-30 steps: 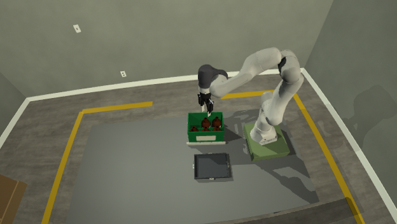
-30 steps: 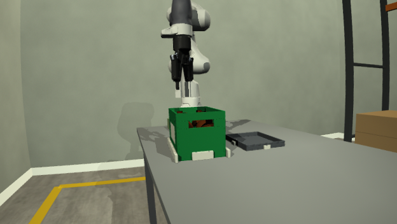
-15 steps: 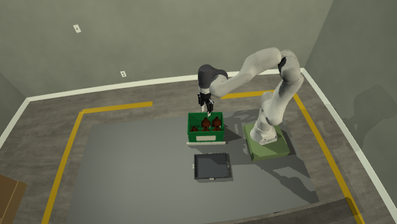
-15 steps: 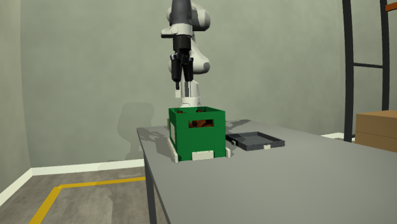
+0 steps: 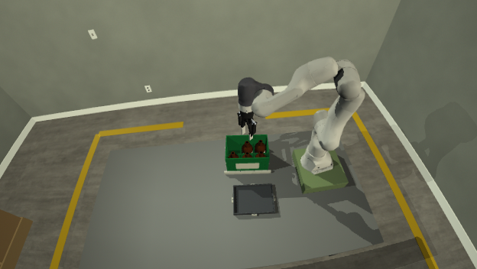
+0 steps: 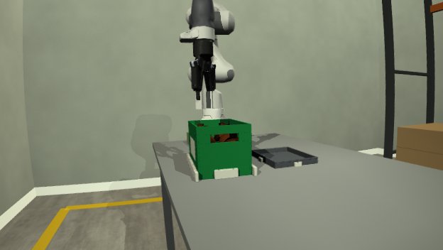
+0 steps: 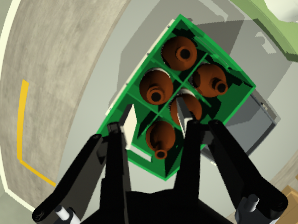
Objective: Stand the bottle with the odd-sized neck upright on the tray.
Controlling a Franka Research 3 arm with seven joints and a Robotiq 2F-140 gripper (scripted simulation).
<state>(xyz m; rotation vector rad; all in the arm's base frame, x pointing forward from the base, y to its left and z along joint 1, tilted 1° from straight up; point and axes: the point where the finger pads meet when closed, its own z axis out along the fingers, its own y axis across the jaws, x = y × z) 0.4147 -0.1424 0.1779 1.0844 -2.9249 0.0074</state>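
My gripper is now 10 mm short of the green crate, 40 mm to the right of it and 170 mm above it. The rest, counted from my hand: dark grey tray (330 mm to the left, 240 mm below).
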